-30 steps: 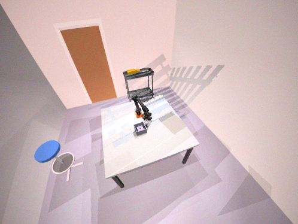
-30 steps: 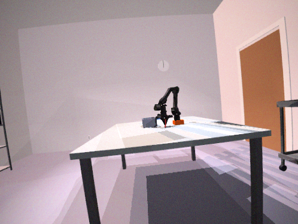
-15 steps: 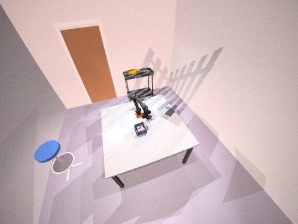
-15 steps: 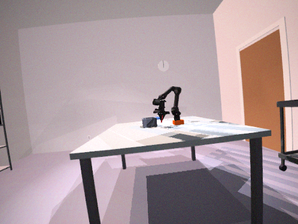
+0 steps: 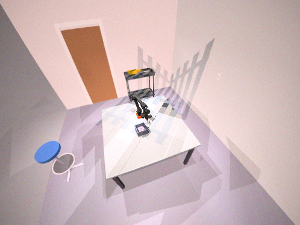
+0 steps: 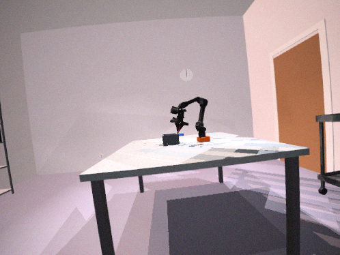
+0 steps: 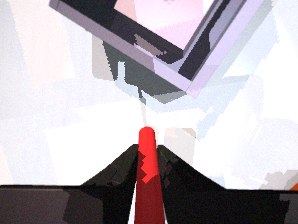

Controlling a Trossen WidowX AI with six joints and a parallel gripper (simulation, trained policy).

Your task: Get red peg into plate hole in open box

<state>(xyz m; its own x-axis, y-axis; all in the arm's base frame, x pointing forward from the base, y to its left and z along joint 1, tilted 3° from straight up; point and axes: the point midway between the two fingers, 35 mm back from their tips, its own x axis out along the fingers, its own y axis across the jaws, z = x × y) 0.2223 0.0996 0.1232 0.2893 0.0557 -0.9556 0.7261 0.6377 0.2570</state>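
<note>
My gripper tip is now 100 mm short of the pale plate, 110 mm to the left of it and 80 mm above it. Also, from my gripper tip: grey box 100 mm ahead, 110 mm to the right, 100 mm below; red peg 10 mm behind, 20 mm above.
</note>
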